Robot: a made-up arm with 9 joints. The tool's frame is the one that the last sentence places.
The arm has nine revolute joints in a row. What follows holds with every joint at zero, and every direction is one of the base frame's. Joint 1 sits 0.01 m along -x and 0.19 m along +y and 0.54 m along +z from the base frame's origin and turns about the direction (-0.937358, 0.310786, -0.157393). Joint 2 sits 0.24 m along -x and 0.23 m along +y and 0.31 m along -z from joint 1 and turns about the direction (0.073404, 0.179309, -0.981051). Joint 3 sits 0.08 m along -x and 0.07 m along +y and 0.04 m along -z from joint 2 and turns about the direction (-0.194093, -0.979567, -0.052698). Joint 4 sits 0.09 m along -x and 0.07 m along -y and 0.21 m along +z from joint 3 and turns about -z. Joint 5 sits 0.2 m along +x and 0.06 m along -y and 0.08 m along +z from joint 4 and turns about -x. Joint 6 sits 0.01 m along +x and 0.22 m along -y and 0.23 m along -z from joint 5 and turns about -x. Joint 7 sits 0.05 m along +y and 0.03 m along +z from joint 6 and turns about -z. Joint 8 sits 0.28 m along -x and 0.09 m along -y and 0.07 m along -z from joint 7 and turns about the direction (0.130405, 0.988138, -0.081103). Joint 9 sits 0.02 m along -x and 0.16 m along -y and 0.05 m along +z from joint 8 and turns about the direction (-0.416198, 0.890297, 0.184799). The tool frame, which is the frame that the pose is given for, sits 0.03 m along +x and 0.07 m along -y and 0.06 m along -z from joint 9; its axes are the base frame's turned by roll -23.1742, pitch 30.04 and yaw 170.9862 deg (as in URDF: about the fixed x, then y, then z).
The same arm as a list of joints. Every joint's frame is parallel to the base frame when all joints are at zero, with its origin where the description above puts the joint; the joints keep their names.
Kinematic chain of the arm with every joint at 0, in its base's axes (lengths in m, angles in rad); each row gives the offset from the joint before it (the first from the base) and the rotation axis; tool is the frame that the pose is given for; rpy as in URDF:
joint 1: xyz -0.01 0.19 0.54 axis -0.937358 0.310786 -0.157393
joint 2: xyz -0.24 0.23 -0.31 axis 0.073397 0.179292 -0.981054
joint 3: xyz -0.08 0.07 -0.04 axis -0.194093 -0.979567 -0.052698
joint 4: xyz -0.09 -0.07 0.21 axis -z
joint 5: xyz 0.2 -0.06 0.08 axis -x
joint 6: xyz 0.01 -0.22 -0.23 axis -x
joint 7: xyz 0 0.05 0.03 axis -z
joint 8: xyz -0.28 -0.09 -0.07 axis 0.130405 0.988138 -0.081103
joint 9: xyz -0.02 -0.16 0.05 axis -0.416198 0.890297 0.184799
tool: xyz 0.03 -0.07 -0.06 rpy -0.4045 0.5243 2.9843

